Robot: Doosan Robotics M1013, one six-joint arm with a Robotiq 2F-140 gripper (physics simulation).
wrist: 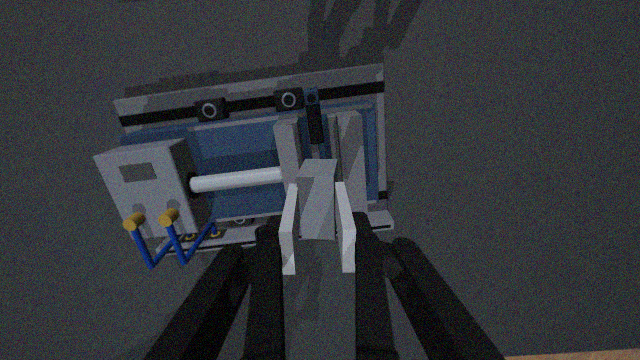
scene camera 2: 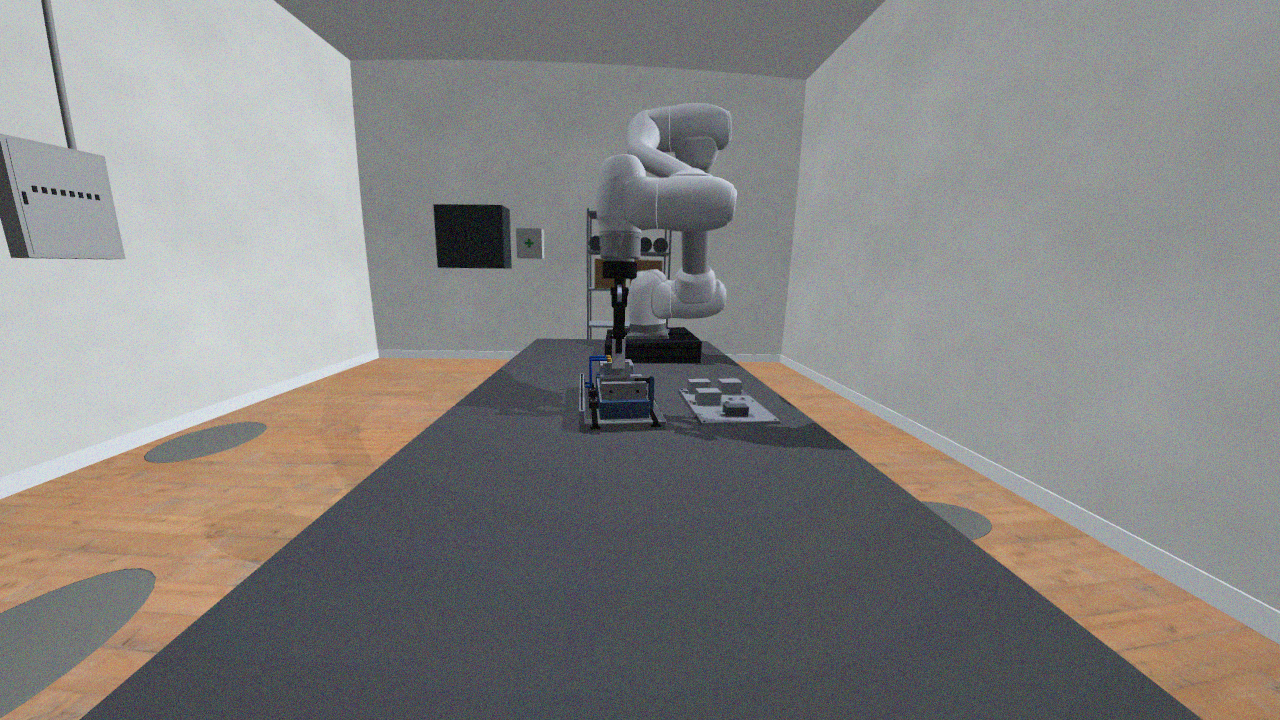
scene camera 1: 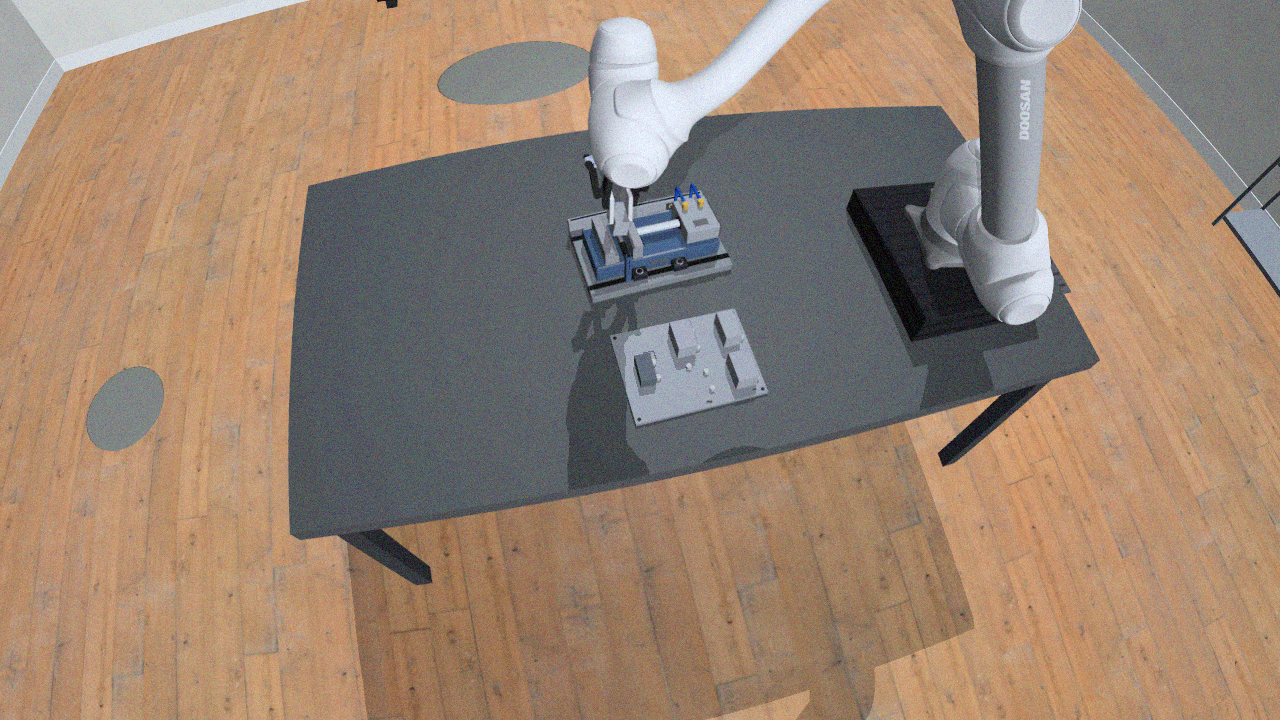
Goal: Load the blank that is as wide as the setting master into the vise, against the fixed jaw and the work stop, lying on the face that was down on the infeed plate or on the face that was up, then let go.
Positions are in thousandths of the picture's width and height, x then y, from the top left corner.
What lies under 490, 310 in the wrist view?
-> A work stop arm.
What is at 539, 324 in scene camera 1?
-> An actuator block.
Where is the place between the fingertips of the gripper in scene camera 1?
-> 484, 302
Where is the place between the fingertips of the gripper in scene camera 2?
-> At 483, 509
